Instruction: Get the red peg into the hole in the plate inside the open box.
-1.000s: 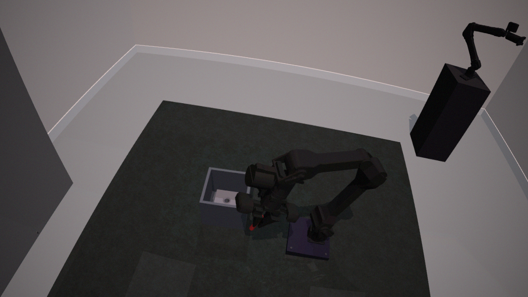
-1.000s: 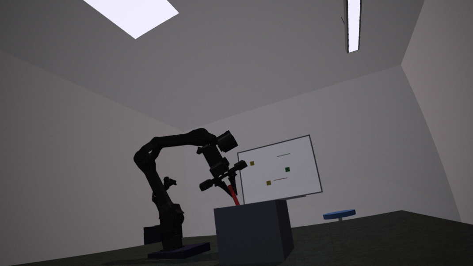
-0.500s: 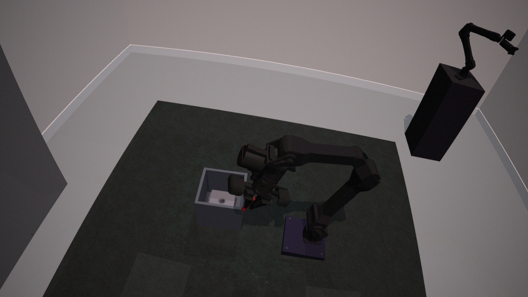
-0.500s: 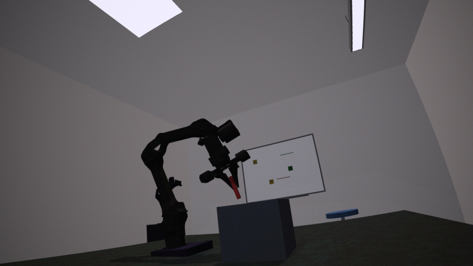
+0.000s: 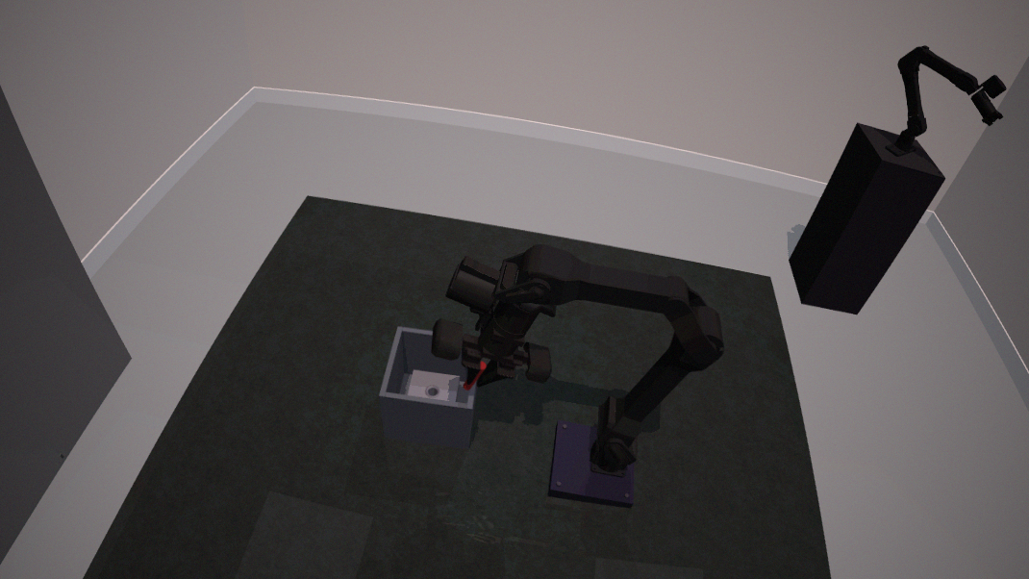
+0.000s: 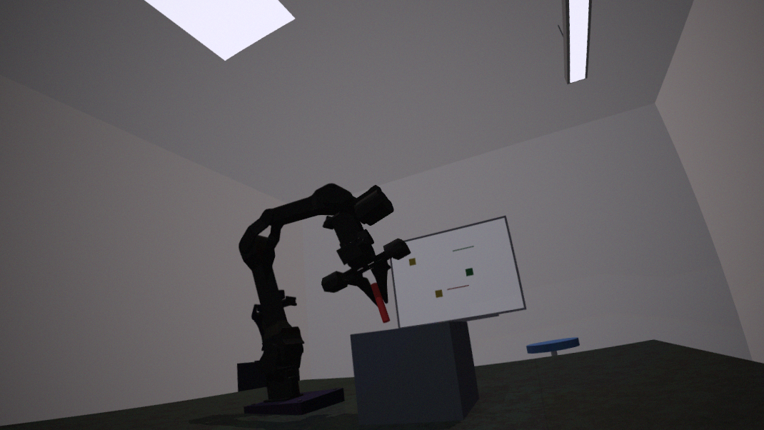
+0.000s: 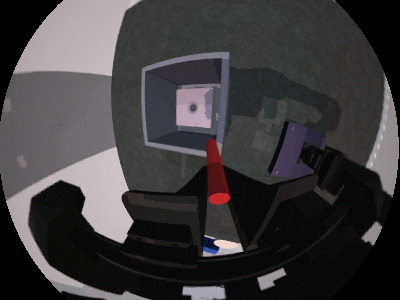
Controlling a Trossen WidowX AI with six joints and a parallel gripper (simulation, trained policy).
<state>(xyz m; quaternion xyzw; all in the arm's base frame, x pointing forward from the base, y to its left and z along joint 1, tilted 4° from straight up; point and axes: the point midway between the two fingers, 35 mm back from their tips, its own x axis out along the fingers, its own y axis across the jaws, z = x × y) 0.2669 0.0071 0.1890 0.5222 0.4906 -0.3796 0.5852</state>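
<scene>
Now: gripper tip 8 cm short of the pale plate, 6 cm to the left of it and 15 cm above it. Also, from my gripper tip: red peg (1 cm to the right).
</scene>
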